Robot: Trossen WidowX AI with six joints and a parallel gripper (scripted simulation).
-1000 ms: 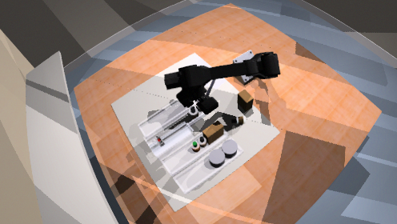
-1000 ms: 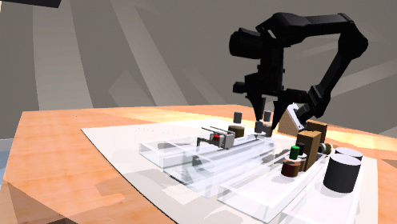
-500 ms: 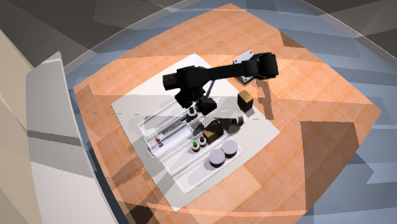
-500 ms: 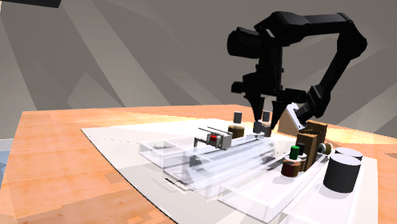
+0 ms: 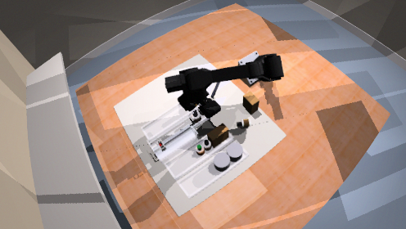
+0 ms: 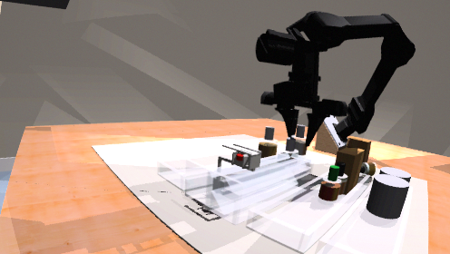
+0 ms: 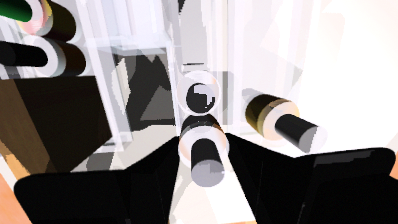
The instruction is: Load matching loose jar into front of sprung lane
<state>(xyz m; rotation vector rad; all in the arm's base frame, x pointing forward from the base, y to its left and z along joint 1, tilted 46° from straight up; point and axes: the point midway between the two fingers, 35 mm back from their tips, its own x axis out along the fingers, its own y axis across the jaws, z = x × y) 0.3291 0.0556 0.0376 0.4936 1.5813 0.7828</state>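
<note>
Now: the brown box 130 mm to the left of my gripper tip and 20 mm below it. Round my gripper tip: sprung lane (140 mm ahead, 50 mm to the left, 40 mm below); dark rod (130 mm behind, 110 mm to the right, 50 mm below); jar (110 mm behind, 120 mm to the left, 40 mm below).
</note>
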